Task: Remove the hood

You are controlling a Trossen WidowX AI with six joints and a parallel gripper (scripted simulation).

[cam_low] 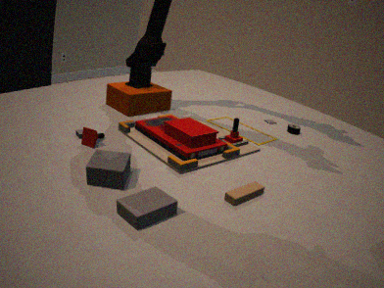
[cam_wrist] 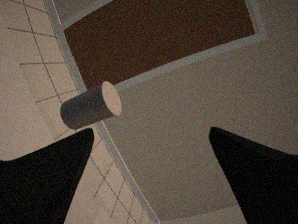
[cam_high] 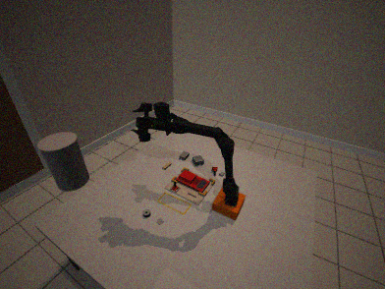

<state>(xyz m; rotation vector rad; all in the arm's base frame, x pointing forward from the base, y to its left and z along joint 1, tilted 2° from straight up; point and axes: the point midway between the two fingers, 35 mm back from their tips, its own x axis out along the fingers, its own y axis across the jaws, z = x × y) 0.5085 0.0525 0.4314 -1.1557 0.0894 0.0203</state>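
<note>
The red hood lies 24 cm behind my gripper tip, 18 cm to the right of it and 43 cm below it. Also, from my gripper tip: black wheel: 14 cm behind, 16 cm to the left, 47 cm below; tan block: 4 cm behind, 25 cm to the right, 47 cm below.
</note>
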